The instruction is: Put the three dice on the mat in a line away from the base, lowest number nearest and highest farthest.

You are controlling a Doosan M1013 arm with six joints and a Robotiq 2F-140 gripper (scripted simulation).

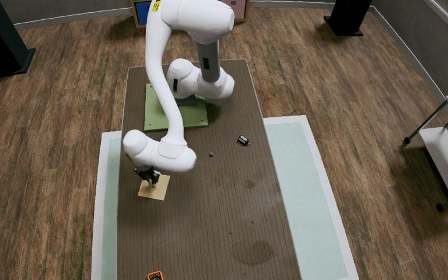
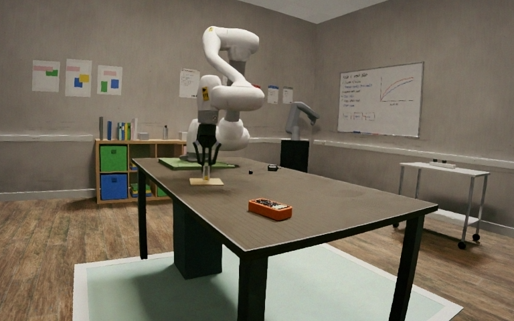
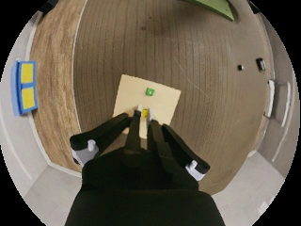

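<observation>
The yellow die is 2 cm below my hand. Also, from my hand: small dark die (14 cm behind, 32 cm to the left, 3 cm below); then mat (4 cm below); then green die (5 cm behind, 1 cm to the left, 3 cm below).
</observation>
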